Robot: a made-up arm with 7 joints.
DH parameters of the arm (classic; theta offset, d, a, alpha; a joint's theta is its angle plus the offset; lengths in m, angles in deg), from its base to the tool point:
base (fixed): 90 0.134 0 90
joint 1: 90 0.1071 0.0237 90
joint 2: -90 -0.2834 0.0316 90
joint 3: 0 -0.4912 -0.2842 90
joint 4: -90 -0.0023 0.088 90
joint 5: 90 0.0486 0.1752 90
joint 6: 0 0.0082 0.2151 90
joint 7: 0 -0.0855 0.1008 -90
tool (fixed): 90 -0.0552 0 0
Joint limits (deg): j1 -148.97..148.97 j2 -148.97..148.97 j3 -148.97..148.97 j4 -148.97..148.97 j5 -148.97..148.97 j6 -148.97..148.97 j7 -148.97..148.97
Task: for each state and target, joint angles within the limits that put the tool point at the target. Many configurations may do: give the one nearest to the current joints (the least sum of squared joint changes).
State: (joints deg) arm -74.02 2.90 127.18 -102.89 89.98 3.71 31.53
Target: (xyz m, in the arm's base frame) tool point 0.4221 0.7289 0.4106
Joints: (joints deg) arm -91.82 20.15 127.67 -133.78 99.65 -17.77 29.41
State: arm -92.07 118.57 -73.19 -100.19 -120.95 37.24 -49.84
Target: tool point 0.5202 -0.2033 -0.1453
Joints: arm -120.75 146.70 -99.59 -86.77 -140.45 32.97 -59.79
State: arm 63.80 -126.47 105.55 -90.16 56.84 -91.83 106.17
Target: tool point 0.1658 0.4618 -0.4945
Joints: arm 60.80 -148.97 116.54 -84.28 42.96 -64.02 115.23
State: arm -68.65 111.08 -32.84 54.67 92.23 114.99 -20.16
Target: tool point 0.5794 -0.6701 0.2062
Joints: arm -88.47 125.44 -19.39 52.71 92.64 113.57 -17.33
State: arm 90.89 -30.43 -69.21 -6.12 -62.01 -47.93 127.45
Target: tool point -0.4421 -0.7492 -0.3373
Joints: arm 113.49 -43.38 -55.14 0.74 -60.65 -38.84 109.87
